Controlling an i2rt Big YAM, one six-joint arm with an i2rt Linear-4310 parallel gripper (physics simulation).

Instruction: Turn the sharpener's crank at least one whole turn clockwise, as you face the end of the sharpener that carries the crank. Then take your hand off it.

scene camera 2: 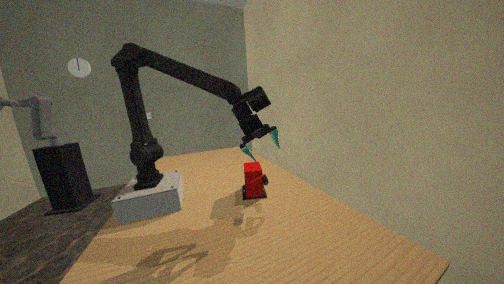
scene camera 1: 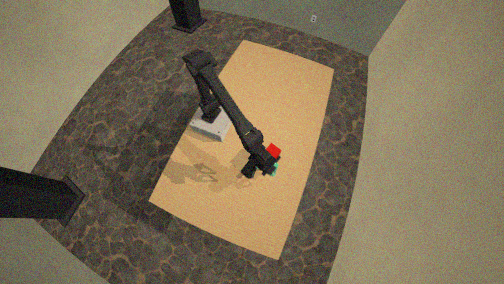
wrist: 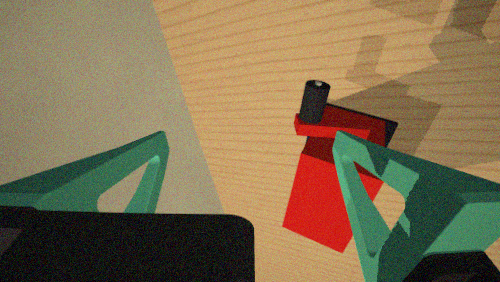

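Seen in the pictures: gripper, fingertip midpoint: (scene camera 2: 267,154) (scene camera 1: 266,171) (wrist: 250,140); arm's base at its link origin: (scene camera 2: 150,182) (scene camera 1: 211,114).
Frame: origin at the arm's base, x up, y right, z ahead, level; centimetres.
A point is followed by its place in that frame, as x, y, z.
The red sharpener (scene camera 1: 273,150) {3.3, 4.1, 45.6} (scene camera 2: 252,187) {-2.3, 14.5, 42.5} (wrist: 317,200) {3.3, 7.7, 45.6} stands upright on its black base on the table. Its red crank arm (wrist: 325,130) reaches sideways to the left in the wrist view and ends in a black handle (scene camera 2: 265,180) {1.4, 18.7, 46.7} (wrist: 314,102) {1.7, 17.6, 46.6}. In scene camera 2 the handle is at the sharpener's right side, about mid-height. My gripper (scene camera 2: 267,154) {11.3, 19.0, 47.9} (wrist: 250,140) {11.3, 19.0, 47.9} is wide open and empty, above the sharpener and apart from the handle. One green finger covers part of the sharpener in the wrist view. In scene camera 1 the arm hides the crank.
The wooden table (scene camera 1: 280,80) {-9.5, -55.9, 24.9} (scene camera 2: 320,240) {-9.5, 40.1, 54.9} has an edge close beyond the crank side. The arm's pale base block (scene camera 1: 207,129) {0.0, 10.3, 3.9} (scene camera 2: 150,202) {-3.3, 11.5, 3.5} stands at the table's other side. A black pedestal (scene camera 2: 62,175) with a grey arm stands away from the table.
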